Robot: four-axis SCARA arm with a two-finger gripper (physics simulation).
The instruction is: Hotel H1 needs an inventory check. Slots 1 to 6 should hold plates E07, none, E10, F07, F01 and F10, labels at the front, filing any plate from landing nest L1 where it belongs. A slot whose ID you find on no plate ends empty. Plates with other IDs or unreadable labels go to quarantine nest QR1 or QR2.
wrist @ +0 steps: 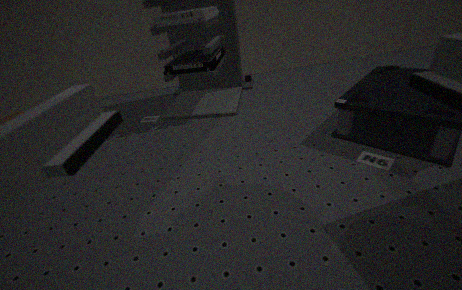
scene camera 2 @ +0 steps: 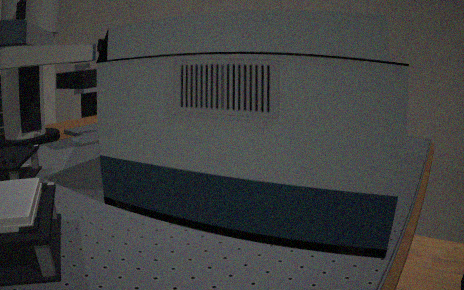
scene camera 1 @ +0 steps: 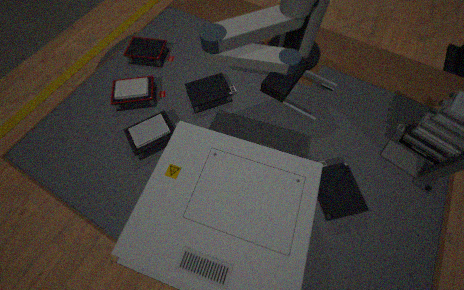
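Pixels of known places: gripper, fingertip midpoint: (wrist: 257, 82) (scene camera 1: 325, 103); arm's base, link origin: (scene camera 2: 26, 141).
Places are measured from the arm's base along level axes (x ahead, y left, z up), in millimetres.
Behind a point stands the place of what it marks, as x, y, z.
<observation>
Hotel H1 (scene camera 1: 440, 135) @[319, 547, 198] (wrist: 210, 45) @[311, 510, 128] stands at the right in scene view 1 and top centre in the wrist view. It holds several plates. Its lowest black plate (wrist: 192, 65) @[277, 505, 104] and a pale plate (wrist: 185, 19) @[281, 502, 169] higher up have front labels too blurred to read. My gripper (scene camera 1: 324, 102) @[335, 223, 151] (wrist: 257, 82) @[335, 223, 151] is open and empty, left of the hotel in scene view 1. Two red-rimmed nests stand at the upper left: one (scene camera 1: 145, 48) @[370, -569, 63] has a dark top, the other carries a white plate (scene camera 1: 131, 89) @[584, -454, 77]. Another white plate (scene camera 1: 149, 131) @[697, -271, 77] rests on a dark nest. Which nest is L1 is unreadable.
A large white instrument housing (scene camera 1: 240, 200) @[780, 139, 258] (scene camera 2: 320, 130) @[940, -51, 141] stands front centre. A dark nest (scene camera 1: 209, 91) @[431, -189, 63] stands behind it; another (scene camera 1: 345, 192) @[556, 403, 63] (wrist: 385, 90) @[522, 385, 63] stands beside it. In scene view 2 a white plate (scene camera 2: 17, 200) @[717, -268, 77] sits on a dark nest at the left.
</observation>
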